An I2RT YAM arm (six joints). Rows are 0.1 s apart.
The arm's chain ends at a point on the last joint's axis. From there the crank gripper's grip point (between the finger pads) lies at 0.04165 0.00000 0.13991 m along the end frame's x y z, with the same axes.
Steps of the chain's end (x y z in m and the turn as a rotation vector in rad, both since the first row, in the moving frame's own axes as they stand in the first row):
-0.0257 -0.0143 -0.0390 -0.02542 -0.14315 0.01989
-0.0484 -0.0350 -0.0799 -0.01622 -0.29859 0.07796
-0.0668 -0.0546 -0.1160 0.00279 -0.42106 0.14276
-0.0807 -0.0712 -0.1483 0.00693 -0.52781 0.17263
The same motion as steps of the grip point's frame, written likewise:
-0.0461 -0.0101 -0.0345 -0.02542 -0.14315 0.01989
-0.0916 -0.0311 -0.0739 -0.01622 -0.29859 0.07796
-0.1278 -0.0534 -0.1112 0.00279 -0.42106 0.14276
-0.1570 -0.0716 -0.1464 0.00693 -0.52781 0.17263

